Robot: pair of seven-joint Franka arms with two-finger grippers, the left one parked.
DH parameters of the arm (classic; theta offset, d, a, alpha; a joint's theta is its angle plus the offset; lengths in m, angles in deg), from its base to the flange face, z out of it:
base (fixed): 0 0 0 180
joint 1: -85.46 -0.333 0 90
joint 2: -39.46 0 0 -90
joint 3: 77.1 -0.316 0.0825 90
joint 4: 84.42 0 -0.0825 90
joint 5: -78.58 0.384 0 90
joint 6: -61.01 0 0.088 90
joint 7: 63.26 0.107 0 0
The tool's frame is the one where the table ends.
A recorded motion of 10 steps. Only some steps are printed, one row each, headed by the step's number.
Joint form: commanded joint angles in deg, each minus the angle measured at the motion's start. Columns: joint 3, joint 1, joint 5, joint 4, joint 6, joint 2, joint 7.
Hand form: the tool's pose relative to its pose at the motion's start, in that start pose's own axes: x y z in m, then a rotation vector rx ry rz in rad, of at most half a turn. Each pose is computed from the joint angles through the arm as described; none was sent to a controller.
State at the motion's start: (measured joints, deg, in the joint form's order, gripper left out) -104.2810 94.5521 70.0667 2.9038 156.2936 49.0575 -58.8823
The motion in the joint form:
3: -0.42 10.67 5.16 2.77 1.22 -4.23 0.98
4: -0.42 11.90 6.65 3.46 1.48 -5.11 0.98
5: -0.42 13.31 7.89 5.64 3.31 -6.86 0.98
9: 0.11 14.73 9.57 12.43 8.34 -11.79 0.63
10: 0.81 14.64 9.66 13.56 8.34 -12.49 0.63
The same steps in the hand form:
3: -0.0235 0.0891 -0.0122 0.0572 0.0263 0.2027
4: -0.0284 0.0968 -0.0143 0.0756 0.0318 0.2264
5: -0.0355 0.1041 -0.0143 0.0819 0.0521 0.2528
9: -0.0544 0.1071 -0.0084 0.0677 0.0965 0.2853
10: -0.0593 0.1108 -0.0046 0.0642 0.0873 0.2961

